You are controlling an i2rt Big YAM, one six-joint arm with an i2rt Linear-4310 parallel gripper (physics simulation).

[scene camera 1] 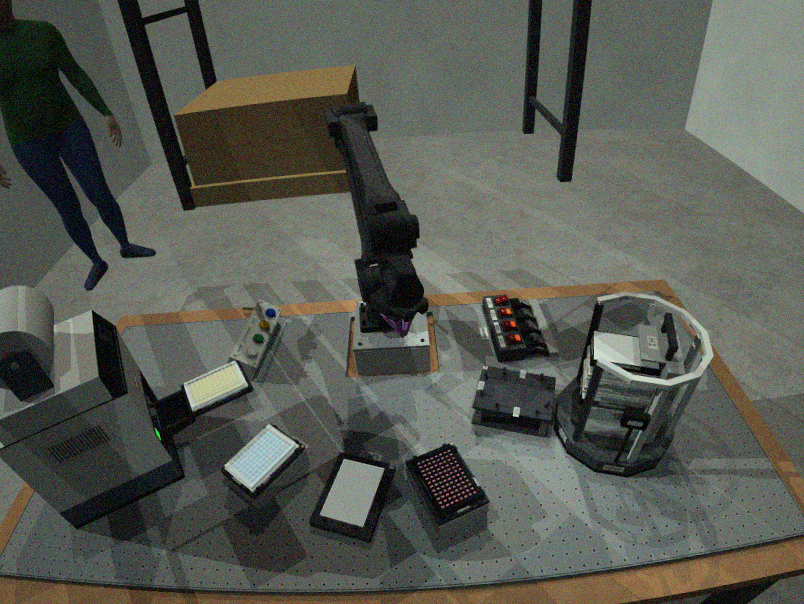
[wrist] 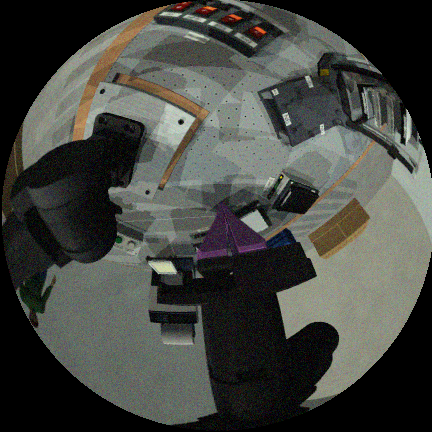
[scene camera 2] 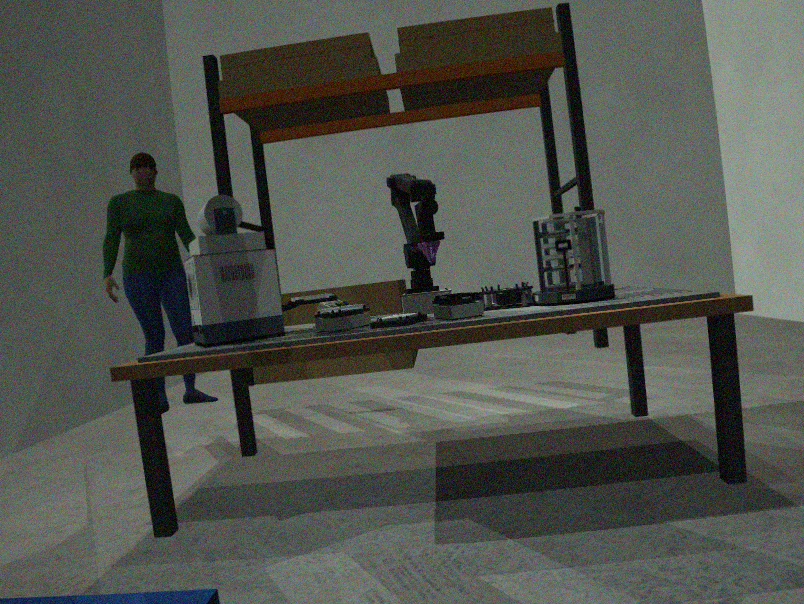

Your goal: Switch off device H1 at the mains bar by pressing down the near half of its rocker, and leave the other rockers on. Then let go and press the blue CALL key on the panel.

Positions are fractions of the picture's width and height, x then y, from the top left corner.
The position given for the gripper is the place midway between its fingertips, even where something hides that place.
Observation:
The gripper (scene camera 1: 0.50, 0.56) is shut, holding nothing. Also in view: a flat lidded plate (scene camera 1: 0.43, 0.83), a round caged rack (scene camera 1: 0.78, 0.70) and a button box (scene camera 1: 0.32, 0.61).
The gripper shows as well in the wrist view (wrist: 0.51, 0.48). The round caged rack shows as well in the wrist view (wrist: 0.80, 0.18) and in scene camera 2 (scene camera 2: 0.71, 0.42).

